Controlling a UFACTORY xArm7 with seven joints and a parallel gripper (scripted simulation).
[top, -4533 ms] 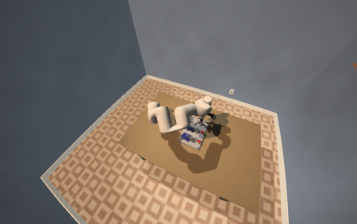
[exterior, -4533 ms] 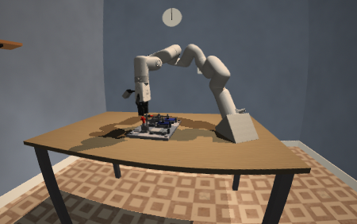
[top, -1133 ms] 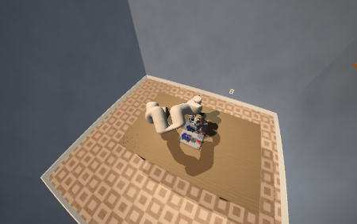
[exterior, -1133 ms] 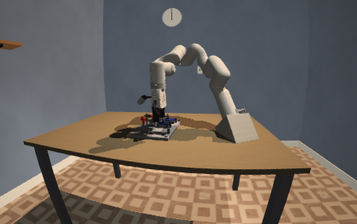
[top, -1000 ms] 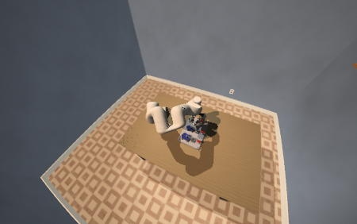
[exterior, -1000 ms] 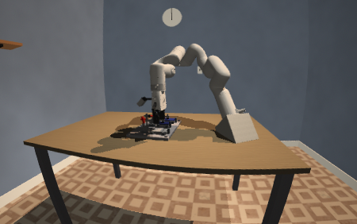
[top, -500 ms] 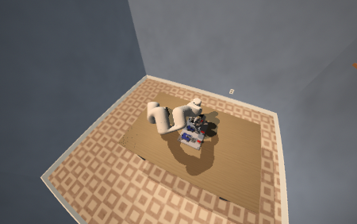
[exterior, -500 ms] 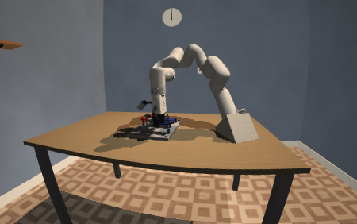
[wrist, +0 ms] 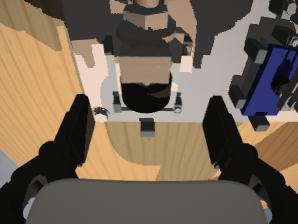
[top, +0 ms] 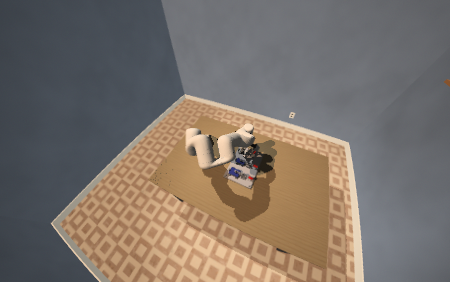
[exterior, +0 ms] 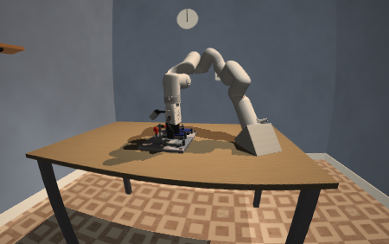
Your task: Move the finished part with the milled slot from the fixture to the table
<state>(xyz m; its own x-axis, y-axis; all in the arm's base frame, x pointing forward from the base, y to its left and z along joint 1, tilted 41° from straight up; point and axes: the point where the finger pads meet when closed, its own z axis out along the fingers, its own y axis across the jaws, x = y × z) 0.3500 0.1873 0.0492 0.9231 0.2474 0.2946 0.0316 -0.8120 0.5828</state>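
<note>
The finished part lies 40 mm below my hand and 10 mm behind it. Also, from my hand: grey fixture plate (110 mm to the right, 60 mm below, 60 mm ahead).
</note>
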